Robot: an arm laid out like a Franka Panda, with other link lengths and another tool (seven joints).
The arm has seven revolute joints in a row. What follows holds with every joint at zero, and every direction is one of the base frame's.
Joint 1 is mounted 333.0 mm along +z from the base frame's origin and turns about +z.
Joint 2 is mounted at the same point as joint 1 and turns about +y.
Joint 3 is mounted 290.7 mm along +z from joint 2 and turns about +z.
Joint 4 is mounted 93.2 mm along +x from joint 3 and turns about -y.
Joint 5 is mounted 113.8 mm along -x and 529.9 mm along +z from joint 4 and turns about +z.
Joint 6 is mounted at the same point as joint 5 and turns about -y.
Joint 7 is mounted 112.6 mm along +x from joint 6 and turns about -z.
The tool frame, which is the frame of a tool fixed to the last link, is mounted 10.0 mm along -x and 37.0 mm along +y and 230.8 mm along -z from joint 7; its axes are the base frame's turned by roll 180.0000, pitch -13.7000 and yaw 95.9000 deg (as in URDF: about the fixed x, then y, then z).
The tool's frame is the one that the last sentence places.
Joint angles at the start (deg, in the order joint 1, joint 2, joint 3, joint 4, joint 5, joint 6, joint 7): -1.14 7.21 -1.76 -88.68 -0.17 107.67 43.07
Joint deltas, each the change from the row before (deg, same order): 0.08 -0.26 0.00 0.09 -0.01 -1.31 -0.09; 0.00 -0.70 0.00 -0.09 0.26 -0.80 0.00; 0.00 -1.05 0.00 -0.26 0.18 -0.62 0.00; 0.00 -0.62 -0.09 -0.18 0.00 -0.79 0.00; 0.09 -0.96 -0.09 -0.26 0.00 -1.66 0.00
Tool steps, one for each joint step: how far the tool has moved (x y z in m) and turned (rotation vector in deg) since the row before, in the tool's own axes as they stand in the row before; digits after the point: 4 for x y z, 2 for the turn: -0.0015 -0.0045 -0.0024 0.79 -0.57 0.02; 0.0004 -0.0031 -0.0078 0.29 0.10 0.15; 0.0009 -0.0031 -0.0112 -0.02 0.27 0.05; -0.0021 -0.0023 -0.0058 0.25 -0.21 0.15; -0.0030 -0.0064 -0.0082 0.76 -0.56 0.19
